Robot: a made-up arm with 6 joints. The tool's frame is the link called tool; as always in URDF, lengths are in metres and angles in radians.
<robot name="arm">
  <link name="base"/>
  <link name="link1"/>
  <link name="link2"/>
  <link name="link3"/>
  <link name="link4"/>
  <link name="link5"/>
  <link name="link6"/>
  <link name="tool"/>
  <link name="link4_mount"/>
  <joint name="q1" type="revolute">
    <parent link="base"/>
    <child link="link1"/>
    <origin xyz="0.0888 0.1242 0.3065" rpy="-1.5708 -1.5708 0"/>
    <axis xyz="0 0 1"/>
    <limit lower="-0.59" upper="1.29" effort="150" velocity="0.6"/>
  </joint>
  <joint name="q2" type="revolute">
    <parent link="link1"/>
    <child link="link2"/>
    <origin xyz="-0.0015 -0.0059 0.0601" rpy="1.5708 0 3.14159"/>
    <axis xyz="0 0 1"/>
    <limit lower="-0.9" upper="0.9" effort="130" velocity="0.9"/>
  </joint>
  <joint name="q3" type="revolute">
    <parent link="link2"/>
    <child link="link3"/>
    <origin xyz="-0.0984 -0.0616 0.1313" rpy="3.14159 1.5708 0"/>
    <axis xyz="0 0 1"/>
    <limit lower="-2.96" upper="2.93" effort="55" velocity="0.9"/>
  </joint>
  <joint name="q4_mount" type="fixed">
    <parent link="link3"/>
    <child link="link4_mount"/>
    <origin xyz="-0.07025 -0.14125 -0.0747" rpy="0 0 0"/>
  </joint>
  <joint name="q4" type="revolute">
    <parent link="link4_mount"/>
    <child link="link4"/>
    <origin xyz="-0.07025 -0.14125 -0.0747" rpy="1.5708 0 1.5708"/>
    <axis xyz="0 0 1"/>
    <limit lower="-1.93" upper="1.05" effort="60" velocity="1.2"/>
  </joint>
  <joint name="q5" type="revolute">
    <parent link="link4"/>
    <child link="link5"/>
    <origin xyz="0.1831 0.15 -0.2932" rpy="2.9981 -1.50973 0"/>
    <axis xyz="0 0 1"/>
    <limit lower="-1.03" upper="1.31" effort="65" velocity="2.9"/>
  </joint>
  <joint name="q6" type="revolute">
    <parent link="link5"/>
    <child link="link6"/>
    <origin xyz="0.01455 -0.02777 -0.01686" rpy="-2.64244 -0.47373 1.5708"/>
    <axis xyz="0 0 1"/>
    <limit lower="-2.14" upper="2.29" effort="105" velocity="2.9"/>
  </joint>
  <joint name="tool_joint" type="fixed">
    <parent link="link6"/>
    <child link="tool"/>
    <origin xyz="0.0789 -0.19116 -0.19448" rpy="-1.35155 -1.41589 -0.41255"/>
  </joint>
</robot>
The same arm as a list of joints. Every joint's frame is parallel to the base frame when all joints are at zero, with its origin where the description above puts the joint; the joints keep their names.
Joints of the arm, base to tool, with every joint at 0 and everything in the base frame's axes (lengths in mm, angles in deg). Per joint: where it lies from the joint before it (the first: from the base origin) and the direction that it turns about. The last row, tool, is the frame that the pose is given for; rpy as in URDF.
q1: axis 0 1 0 origin 88.8 124.2 306.5
q2: axis 1 0 0 origin -5.9 60.1 -1.5
q3: axis 0 0 1 origin 131.3 -61.6 98.4
q4: axis -1 0 0 origin 140.5 282.5 -149.4
q5: axis 0.060399 -0.987878 -0.142997 origin 293.2 -183.1 150
q6: axis 0.427105 0.85821 -0.284703 origin -15.3 11.8 29.9
tool: origin 91.3 -268.6 10.4 rpy -112.22 23.92 58.27
Joint limits (deg, base to tool): -33.8..73.91 -51.57..51.57 -169.6..167.88 -110.58..60.16 -59.01..75.06 -122.61..131.21

